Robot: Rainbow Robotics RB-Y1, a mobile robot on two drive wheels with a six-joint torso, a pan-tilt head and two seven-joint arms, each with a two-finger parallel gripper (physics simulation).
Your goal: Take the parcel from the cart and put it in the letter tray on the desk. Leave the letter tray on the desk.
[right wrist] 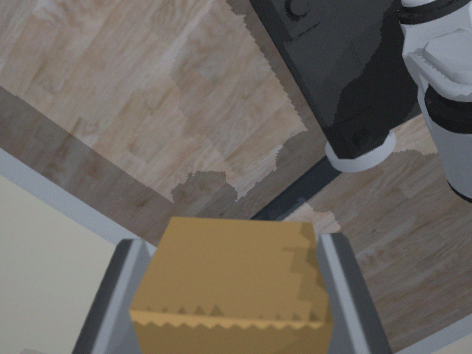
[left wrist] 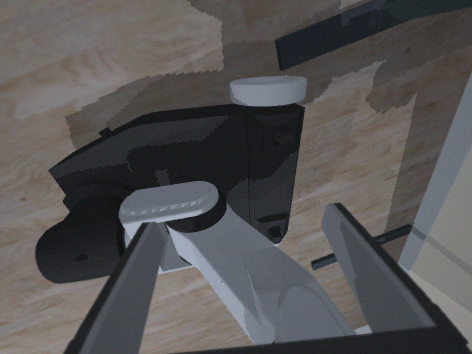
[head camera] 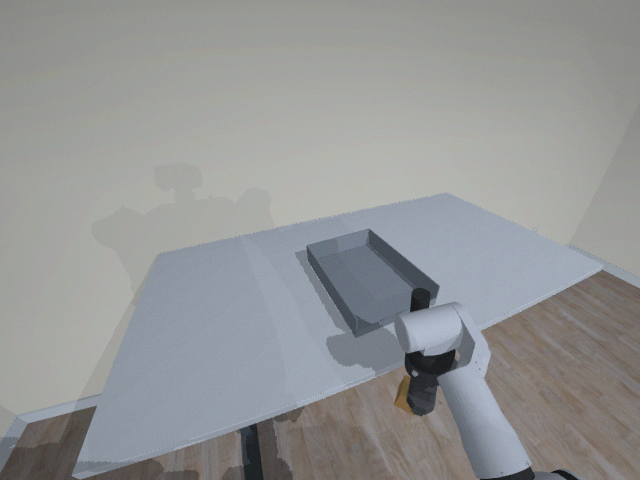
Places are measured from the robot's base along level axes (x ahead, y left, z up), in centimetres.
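Pixels of known places: left gripper, fingertip midpoint: (left wrist: 242,223); right gripper, fingertip midpoint: (right wrist: 232,254) (head camera: 419,400).
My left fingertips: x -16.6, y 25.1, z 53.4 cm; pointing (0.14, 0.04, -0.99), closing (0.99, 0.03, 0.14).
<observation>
Behind a point stands the place of what it marks.
The letter tray (head camera: 367,279) {x 45.6, y -16.5, z 95.3 cm}, grey, open-topped and empty, sits on the pale desk (head camera: 206,335) {x 29.3, y 30.4, z 95.0 cm}, right of the middle in the head camera. My right gripper (head camera: 421,396) {x 12.5, y -22.1, z 85.3 cm} (right wrist: 232,254) {x 12.5, y -22.1, z 85.3 cm} is shut on the parcel (head camera: 403,395) {x 12.6, y -17.6, z 88.8 cm} (right wrist: 235,272) {x 12.4, y -22.1, z 86.1 cm}, a yellow-brown box with a finger on each side. In the head camera they appear below the tray's near end, just off the desk's front edge, with floor behind them. The parcel is mostly hidden there by the gripper. My left gripper (left wrist: 242,223) {x -16.6, y 25.1, z 53.4 cm} is open with nothing between its fingers. The cart does not show.
My right forearm (head camera: 483,423) {x -1.3, y -20.6, z 110.0 cm} stands at the lower right, and its wrist overlaps the tray's near right corner. A dark desk leg (head camera: 251,449) (left wrist: 340,32) (right wrist: 300,192) stands on the wooden floor. My dark base (left wrist: 175,145) {x -25.8, y 16.7, z 16.9 cm} (right wrist: 350,75) {x -4.0, y 2.7, z 19.1 cm} shows below. A wall (head camera: 310,103) {x 94.7, y -3.7, z 145.1 cm} rises behind the desk.
</observation>
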